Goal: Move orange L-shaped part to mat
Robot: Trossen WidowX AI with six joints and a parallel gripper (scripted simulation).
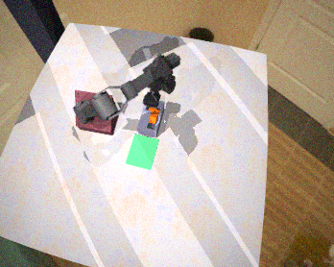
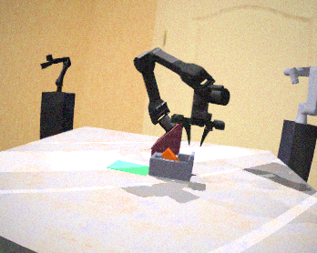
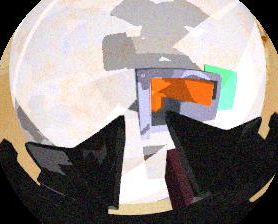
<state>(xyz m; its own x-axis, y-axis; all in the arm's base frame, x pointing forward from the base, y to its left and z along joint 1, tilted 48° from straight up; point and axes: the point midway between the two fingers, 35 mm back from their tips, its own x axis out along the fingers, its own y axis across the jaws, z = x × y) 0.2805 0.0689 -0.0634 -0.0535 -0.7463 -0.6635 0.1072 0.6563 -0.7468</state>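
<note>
My gripper tip is now 8 cm above the orange L-shaped part, 5 cm to the left of it and 1 cm past it. Also, from my gripper tip: green mat (22 cm to the right, 13 cm below, 3 cm behind).
</note>
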